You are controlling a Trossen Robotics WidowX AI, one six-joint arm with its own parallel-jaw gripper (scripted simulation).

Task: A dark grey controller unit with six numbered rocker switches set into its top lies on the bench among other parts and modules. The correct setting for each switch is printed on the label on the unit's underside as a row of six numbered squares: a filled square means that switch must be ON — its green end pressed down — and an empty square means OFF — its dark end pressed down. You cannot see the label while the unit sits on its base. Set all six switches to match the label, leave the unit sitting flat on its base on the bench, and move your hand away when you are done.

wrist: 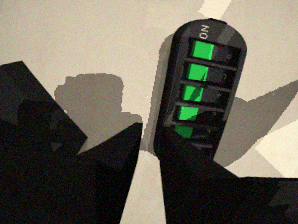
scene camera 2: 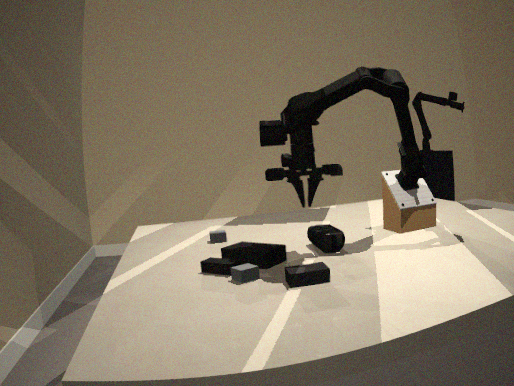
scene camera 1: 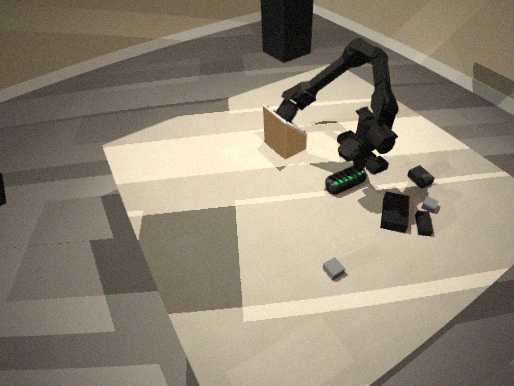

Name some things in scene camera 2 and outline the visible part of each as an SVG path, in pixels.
My gripper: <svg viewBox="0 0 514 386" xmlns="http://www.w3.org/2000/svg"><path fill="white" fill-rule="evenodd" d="M313 143L290 145L292 154L282 153L282 166L289 167L289 170L270 168L265 171L267 181L278 181L287 177L287 182L292 183L296 189L303 208L305 207L304 185L300 176L309 175L309 178L307 178L308 207L311 207L320 181L324 180L322 178L323 174L343 176L343 169L340 164L322 165L322 168L316 168L315 147Z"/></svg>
A black block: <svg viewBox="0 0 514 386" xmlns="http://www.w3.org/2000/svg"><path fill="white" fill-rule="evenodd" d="M221 248L222 258L240 260L240 265L250 263L259 266L259 269L267 270L286 261L286 245L241 241Z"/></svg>
